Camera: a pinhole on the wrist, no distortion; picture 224 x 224 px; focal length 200.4 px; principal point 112.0 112.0 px. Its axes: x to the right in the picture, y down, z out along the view. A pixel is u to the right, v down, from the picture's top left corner.
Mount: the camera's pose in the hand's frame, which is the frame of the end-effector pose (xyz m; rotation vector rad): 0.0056 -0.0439 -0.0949 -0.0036 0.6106 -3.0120
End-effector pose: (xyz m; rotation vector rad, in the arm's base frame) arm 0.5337 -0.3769 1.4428 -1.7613 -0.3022 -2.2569
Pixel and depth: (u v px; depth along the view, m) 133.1 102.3 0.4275
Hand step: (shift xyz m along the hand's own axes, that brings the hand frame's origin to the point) -0.0339 -0.1942 0.3064
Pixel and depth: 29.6 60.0 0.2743
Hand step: 0.1177 -0.0776 0.1867
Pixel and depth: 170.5 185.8 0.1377
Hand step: -0.0290 -0.1468 0.0118
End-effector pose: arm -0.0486 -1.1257 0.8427 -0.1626 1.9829 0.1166
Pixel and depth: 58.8 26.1 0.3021
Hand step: 0.0818 -0.0370 0.2347
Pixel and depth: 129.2 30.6 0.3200
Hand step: -0.0254 -0.0508 0.2501
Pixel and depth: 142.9 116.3 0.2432
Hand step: -0.0276 -0.1458 0.1267
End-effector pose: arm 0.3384 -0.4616 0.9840 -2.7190 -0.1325 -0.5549
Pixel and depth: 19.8 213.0 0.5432
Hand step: 0.2817 -0.4899 0.3018
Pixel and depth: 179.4 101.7 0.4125
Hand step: -0.1277 -0.1942 0.2918
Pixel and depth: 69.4 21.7 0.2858
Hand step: 0.0622 -0.0326 0.2192
